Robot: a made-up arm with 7 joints. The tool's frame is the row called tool. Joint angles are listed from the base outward.
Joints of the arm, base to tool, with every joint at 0 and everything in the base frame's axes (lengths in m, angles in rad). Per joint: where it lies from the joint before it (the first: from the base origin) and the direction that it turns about. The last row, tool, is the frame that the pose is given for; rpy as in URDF.
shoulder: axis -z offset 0 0 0.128
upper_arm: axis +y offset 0 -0.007 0.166
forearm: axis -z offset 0 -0.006 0.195
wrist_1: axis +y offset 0 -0.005 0.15
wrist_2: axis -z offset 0 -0.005 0.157
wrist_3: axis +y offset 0 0 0.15
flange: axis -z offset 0 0 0.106
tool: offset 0 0 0 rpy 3.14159 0 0
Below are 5 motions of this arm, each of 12 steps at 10 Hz.
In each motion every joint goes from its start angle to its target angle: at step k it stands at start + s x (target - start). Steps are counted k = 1, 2, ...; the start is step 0. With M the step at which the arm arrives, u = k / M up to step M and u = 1 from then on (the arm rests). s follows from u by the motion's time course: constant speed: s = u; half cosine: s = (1 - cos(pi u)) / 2; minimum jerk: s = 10 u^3 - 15 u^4 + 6 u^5.
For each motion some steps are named. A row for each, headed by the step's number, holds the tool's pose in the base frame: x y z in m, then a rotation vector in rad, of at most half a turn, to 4 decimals.
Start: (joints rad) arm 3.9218 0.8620 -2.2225 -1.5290 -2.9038 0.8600 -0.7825
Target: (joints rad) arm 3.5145 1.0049 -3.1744 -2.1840 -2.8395 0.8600 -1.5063
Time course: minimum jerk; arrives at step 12
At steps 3, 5, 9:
3: -0.0665 0.4566 0.2679 0.8841 -0.2780 -1.9120
5: -0.1381 0.3759 0.1873 0.7243 -0.3887 -1.8357
9: -0.1870 0.1314 0.1059 0.6095 -0.7113 -1.5094

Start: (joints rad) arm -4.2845 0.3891 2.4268 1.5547 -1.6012 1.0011 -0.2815
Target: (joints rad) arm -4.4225 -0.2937 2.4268 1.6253 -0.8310 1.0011 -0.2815
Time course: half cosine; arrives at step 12
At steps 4, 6, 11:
4: -0.2306 0.2549 0.6647 -0.9358 1.2845 -1.4872
6: -0.2131 0.3057 0.6115 -0.9078 1.1130 -1.5918
11: -0.1933 0.3714 0.4844 -0.8585 0.7274 -1.6877

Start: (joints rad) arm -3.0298 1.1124 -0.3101 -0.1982 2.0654 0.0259 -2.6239
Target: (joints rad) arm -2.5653 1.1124 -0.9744 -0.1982 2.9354 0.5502 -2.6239
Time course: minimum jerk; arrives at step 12
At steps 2, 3, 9, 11, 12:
2: -0.6269 0.1350 0.6923 -0.7601 2.1735 -0.6453
3: -0.6211 0.1616 0.6912 -0.6902 2.2132 -0.6974
9: -0.4772 0.4261 0.6685 0.2440 2.5375 -1.2211
11: -0.4519 0.4511 0.6649 0.3740 2.5582 -1.2717
12: -0.4506 0.4523 0.6647 0.3808 2.5591 -1.2742

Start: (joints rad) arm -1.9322 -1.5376 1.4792 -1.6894 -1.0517 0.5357 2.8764
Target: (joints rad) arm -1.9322 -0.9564 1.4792 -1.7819 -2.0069 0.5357 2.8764
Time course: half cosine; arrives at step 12
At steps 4, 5, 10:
4: -0.2553 -0.4148 0.3534 -0.4356 1.9416 0.1047
5: -0.2595 -0.4000 0.3730 -0.5245 1.9103 -0.0927
10: -0.2790 -0.3221 0.4313 -0.8682 1.6008 -0.9991

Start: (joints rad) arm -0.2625 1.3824 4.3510 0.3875 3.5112 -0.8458 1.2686
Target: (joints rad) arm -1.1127 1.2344 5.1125 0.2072 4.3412 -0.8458 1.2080
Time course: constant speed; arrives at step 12
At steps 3, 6, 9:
3: 0.5082 0.4668 0.4258 0.9791 -1.2339 1.4419
6: 0.4332 0.5498 0.4059 0.6771 -1.1821 1.7725
9: 0.3526 0.6123 0.4018 0.3343 -1.1926 2.0608

